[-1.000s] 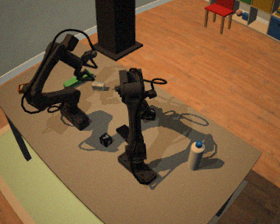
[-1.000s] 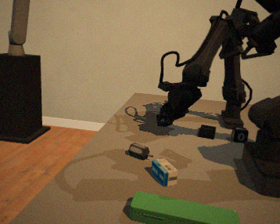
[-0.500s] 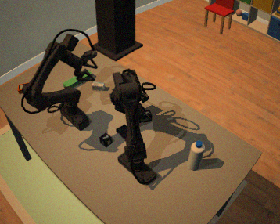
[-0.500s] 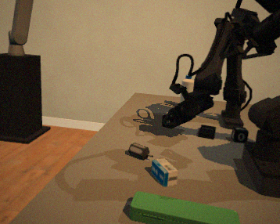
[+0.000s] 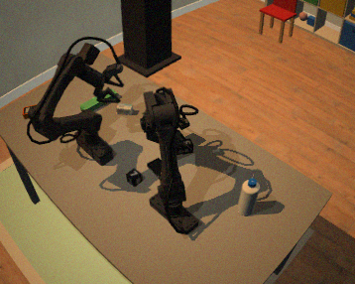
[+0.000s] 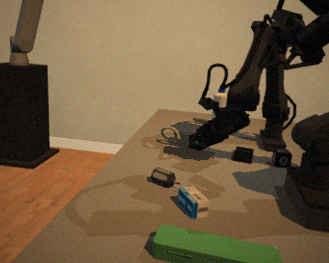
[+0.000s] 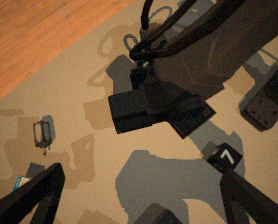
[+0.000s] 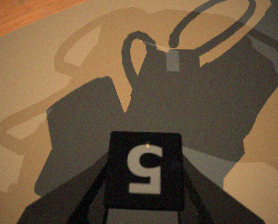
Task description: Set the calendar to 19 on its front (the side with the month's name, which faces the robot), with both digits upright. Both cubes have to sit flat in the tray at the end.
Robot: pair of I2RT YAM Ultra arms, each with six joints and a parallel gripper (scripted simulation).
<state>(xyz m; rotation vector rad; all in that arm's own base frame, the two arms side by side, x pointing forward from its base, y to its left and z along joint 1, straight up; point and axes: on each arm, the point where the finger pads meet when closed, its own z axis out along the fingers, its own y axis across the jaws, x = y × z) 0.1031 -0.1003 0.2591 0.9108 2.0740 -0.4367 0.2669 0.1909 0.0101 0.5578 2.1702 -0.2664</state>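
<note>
My right hand is 26 cm past the black cube, 4 cm to the right of it and 1 cm above it. Also, from my right hand: blue-and-white box 39 cm to the left, 2 cm behind, 1 cm below; green box 54 cm to the left, 6 cm behind, 1 cm below; dark grey object 29 cm to the left, 6 cm ahead, 1 cm below.
</note>
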